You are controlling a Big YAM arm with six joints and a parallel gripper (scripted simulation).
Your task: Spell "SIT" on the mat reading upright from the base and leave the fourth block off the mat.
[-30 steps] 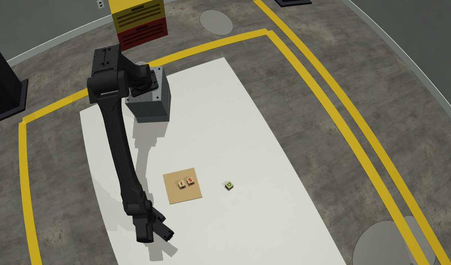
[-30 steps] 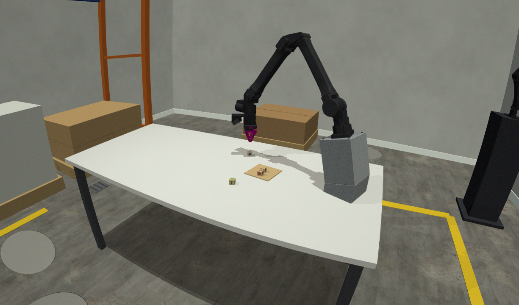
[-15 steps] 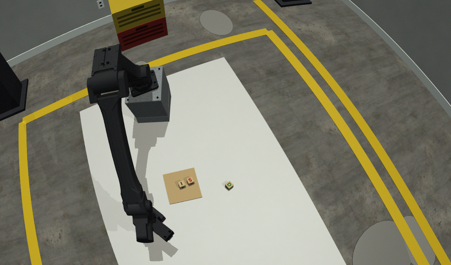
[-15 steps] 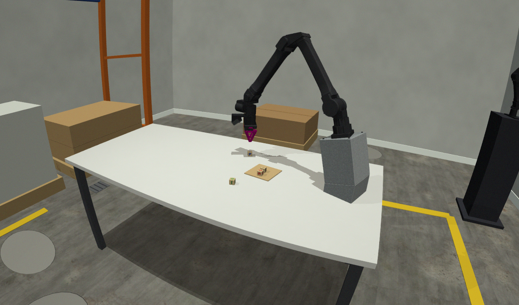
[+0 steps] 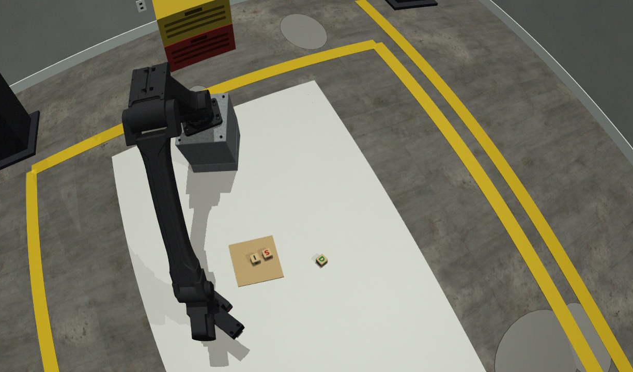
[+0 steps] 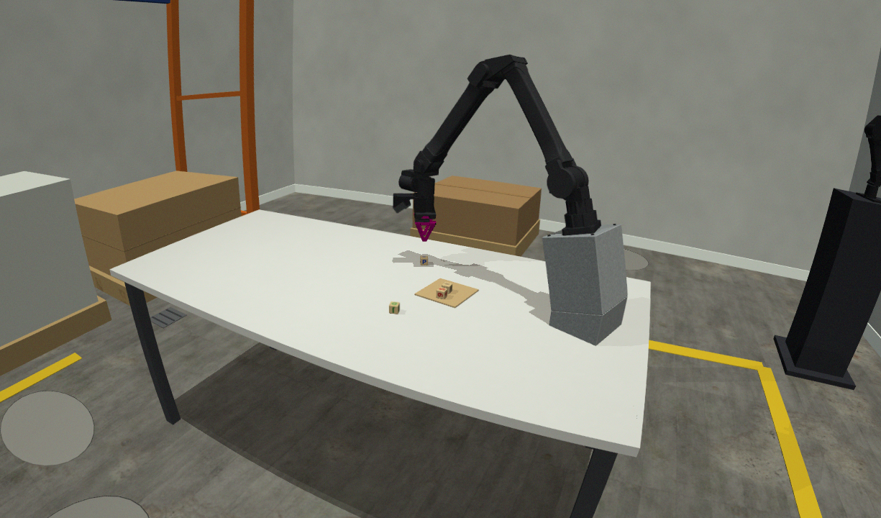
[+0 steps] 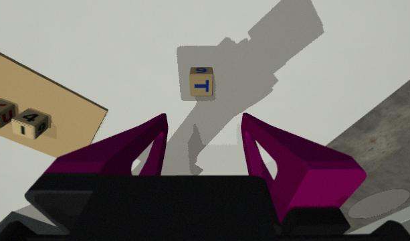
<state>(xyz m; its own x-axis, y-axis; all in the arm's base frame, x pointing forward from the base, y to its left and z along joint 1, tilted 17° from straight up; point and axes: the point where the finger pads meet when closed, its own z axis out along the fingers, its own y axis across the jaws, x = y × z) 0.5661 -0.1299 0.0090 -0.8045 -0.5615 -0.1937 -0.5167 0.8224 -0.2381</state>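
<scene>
Right now my hand is 90 mm above the T block. The rest, counted from my hand: S block 170 mm behind, 200 mm to the left, 80 mm below; I block 170 mm behind, 160 mm to the left, 80 mm below; tan mat 170 mm behind, 160 mm to the left, 100 mm below.
</scene>
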